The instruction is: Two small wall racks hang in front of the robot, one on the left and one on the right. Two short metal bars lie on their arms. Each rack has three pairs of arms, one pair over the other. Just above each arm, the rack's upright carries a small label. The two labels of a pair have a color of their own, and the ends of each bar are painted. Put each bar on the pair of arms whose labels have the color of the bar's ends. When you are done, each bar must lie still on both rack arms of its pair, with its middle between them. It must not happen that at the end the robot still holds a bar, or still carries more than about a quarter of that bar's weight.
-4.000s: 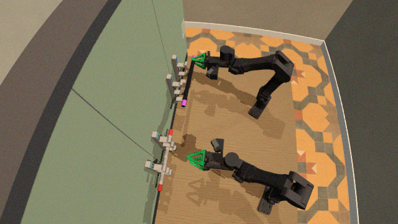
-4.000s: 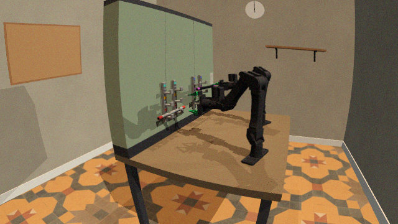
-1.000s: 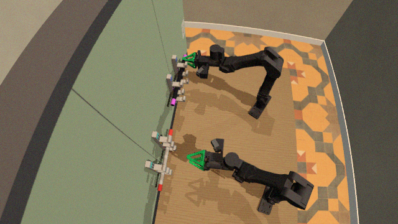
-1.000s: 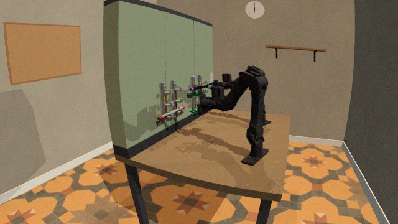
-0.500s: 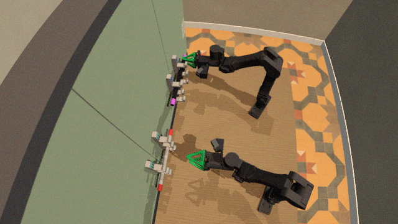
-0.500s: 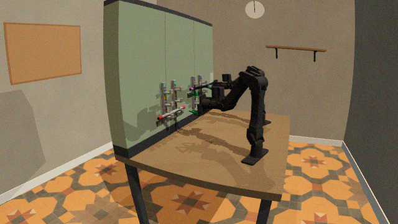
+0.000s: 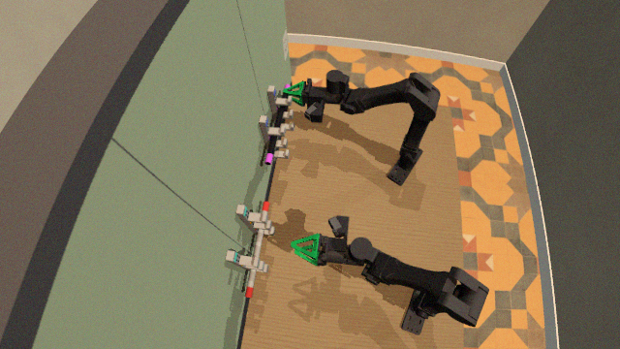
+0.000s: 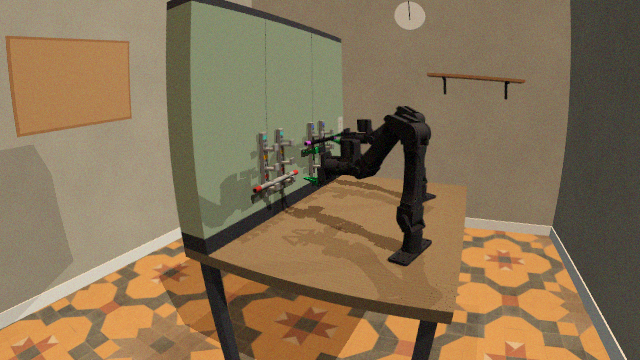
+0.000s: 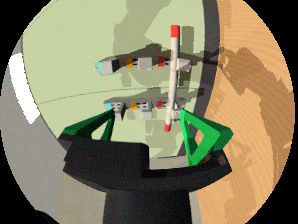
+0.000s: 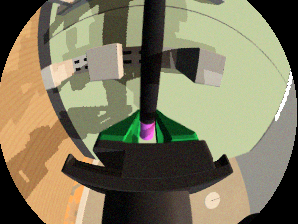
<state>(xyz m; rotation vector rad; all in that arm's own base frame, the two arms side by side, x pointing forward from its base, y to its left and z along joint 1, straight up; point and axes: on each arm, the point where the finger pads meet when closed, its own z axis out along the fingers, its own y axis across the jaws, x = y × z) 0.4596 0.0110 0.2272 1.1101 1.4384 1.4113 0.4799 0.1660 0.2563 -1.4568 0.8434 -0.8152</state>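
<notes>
The bar is 20 mm ahead of my right hand, 130 mm to the left of it and 10 mm above it. From my right hand the other things lie so: green wall panel (140 mm ahead, 330 mm to the left, 170 mm above).
</notes>
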